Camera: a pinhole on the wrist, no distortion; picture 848 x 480 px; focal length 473.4 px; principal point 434.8 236.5 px. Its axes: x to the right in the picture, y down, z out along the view. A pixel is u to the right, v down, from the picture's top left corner.
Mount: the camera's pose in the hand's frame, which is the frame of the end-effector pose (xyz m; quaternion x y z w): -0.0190 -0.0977 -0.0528 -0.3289 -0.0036 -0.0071 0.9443
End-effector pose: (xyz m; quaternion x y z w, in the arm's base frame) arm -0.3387 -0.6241 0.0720 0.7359 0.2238 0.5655 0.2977
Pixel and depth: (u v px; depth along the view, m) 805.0 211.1 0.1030
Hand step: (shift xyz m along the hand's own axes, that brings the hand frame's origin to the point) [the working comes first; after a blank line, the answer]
In the camera's frame: 0.0805 -0.0055 0.1030

0.0612 -0.0389 0.0323
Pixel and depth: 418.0 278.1 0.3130
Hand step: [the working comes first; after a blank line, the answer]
In the camera's frame: -0.0111 0.0275 0.3130

-0.0303 0.1184 0.1753
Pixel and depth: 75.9 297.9 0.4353
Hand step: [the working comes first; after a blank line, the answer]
In the camera's frame: -0.3300 0.0565 0.4353

-0.3490 0.2206 0.2495
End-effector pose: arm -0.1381 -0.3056 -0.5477 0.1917 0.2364 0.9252 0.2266
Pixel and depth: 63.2 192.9 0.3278
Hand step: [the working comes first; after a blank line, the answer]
In the camera's frame: -0.2573 -0.0302 0.3278

-0.2775 0.0851 0.2199
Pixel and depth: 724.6 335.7 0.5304
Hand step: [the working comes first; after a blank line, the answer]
In the camera's frame: 0.3247 0.1111 0.5304

0.3063 0.3153 0.2975
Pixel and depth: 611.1 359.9 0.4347
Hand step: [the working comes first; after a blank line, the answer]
In the camera's frame: 0.1619 0.1133 0.4347

0.1437 0.2594 0.2193
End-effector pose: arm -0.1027 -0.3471 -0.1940 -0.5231 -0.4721 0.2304 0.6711
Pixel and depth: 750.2 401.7 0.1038
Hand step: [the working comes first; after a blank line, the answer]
In the camera's frame: 0.0692 0.0362 0.1038

0.0505 -0.0056 0.0068
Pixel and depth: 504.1 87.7 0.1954
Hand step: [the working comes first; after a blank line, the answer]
In the camera's frame: 0.0286 -0.0614 0.1954

0.0082 -0.0247 0.1388
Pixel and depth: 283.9 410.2 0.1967
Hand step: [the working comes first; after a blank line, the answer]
In the camera's frame: -0.0627 0.0722 0.1967

-0.0810 0.0817 0.0558
